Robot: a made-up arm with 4 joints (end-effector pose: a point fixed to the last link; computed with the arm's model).
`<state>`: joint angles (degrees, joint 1 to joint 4).
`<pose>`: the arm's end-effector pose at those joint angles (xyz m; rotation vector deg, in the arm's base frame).
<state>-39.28 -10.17 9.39 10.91</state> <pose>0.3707 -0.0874 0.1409 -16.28 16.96 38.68</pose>
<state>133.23 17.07 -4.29 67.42</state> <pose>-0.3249 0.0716 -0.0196 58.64 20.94 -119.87</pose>
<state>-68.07 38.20 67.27 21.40</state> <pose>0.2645 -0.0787 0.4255 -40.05 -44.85 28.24</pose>
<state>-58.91 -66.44 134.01 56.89</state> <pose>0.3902 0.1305 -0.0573 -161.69 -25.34 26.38</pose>
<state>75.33 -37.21 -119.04 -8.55</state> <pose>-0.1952 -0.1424 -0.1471 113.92 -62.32 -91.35</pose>
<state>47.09 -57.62 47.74 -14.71</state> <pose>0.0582 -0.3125 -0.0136 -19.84 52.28 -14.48</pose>
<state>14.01 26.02 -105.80 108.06</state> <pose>-0.0547 0.1999 0.1716 48.61 48.32 91.67</pose>
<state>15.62 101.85 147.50 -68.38</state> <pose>-0.0658 0.0623 0.0977 169.27 26.99 49.44</pose>
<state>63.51 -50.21 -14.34 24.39</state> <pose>-0.2060 -0.2309 -0.1789 54.51 58.06 -57.01</pose>
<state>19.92 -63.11 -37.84 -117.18</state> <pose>-0.1940 -0.3206 0.3073 -9.33 -52.54 -57.72</pose>
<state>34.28 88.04 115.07 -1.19</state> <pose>-0.2789 0.0984 0.3776 -111.93 -28.87 -107.13</pose>
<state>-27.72 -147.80 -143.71 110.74</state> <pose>-0.0351 0.1093 -0.2322 -136.87 -75.37 57.03</pose>
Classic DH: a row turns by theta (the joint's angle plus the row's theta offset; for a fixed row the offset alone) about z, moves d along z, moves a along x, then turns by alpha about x. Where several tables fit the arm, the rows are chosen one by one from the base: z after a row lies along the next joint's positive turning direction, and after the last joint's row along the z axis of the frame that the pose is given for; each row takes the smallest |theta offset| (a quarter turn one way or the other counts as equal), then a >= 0, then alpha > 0; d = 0 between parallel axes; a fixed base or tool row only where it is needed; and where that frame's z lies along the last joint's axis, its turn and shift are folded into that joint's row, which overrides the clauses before.
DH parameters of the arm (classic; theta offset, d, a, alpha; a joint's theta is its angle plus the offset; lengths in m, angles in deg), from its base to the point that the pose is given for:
base (fixed): 0 0 0 180
joint 1: 0 -0.0643 -0.1143 -90
joint 2: 90 0.1894 0.1069 -90
joint 3: 0 -0.0328 -0.0521 -90
joint 4: 90 -0.1163 0.2769 90
tool (fixed): 0 0.1174 0 0

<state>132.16 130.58 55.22 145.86</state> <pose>-0.3407 0.3775 -0.0534 42.62 -46.12 -159.62</pose>
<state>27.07 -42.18 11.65 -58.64</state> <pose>0.0550 -0.3131 0.2876 -11.12 -14.25 -17.84</pose>
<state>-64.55 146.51 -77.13 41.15</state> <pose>-0.0881 -0.3551 0.2726 51.21 -94.54 134.41</pose>
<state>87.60 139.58 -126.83 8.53</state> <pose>-0.1530 0.3549 0.2744 -13.20 -58.57 62.13</pose>
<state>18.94 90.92 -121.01 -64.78</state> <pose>-0.1057 -0.3257 0.1108 125.71 -101.99 29.41</pose>
